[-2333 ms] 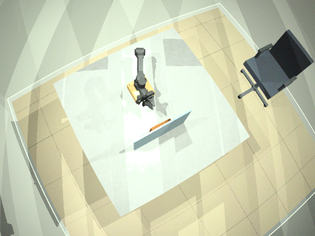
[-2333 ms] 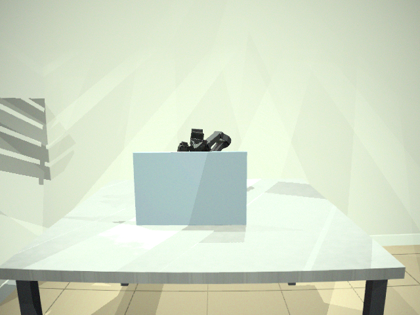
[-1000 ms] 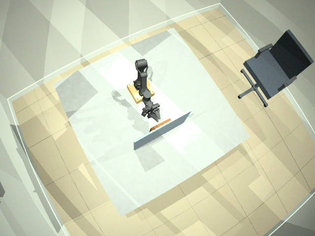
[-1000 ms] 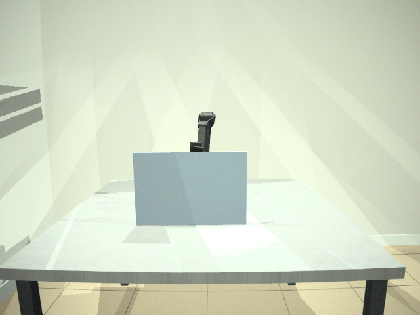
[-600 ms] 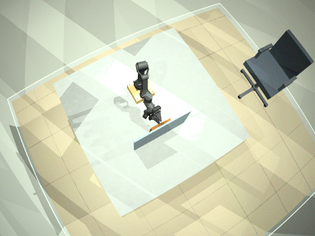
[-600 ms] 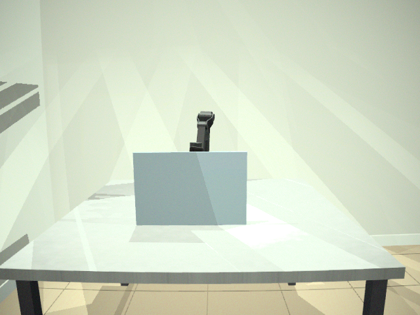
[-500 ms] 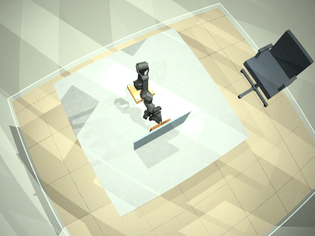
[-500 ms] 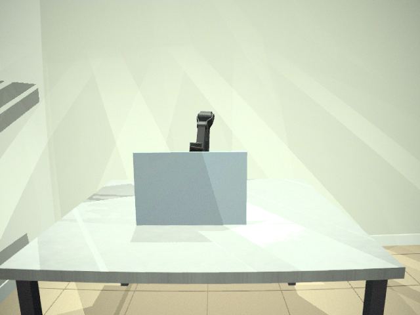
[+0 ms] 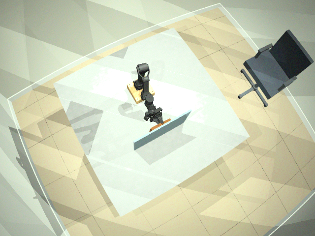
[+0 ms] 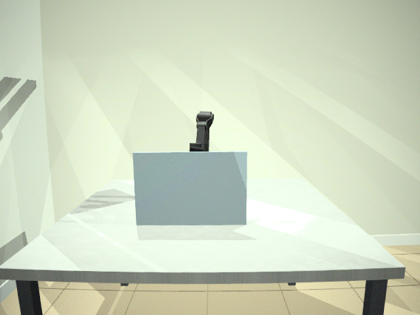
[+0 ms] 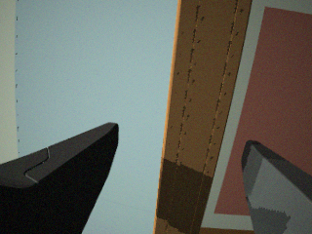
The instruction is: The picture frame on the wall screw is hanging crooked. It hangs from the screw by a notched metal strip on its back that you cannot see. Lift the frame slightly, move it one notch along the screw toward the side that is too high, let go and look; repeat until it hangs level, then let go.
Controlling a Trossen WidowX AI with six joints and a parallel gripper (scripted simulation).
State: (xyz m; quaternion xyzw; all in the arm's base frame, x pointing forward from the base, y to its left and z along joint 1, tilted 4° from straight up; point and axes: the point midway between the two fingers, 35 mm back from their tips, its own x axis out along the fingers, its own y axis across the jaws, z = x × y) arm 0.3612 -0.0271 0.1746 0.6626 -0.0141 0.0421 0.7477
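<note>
Right now the picture frame is 1 cm ahead of my gripper tip, 1 cm to the right of it and 5 cm below it. The rest, counted from my gripper tip: wall panel: 2 cm ahead, 1 cm to the right, 7 cm below.
</note>
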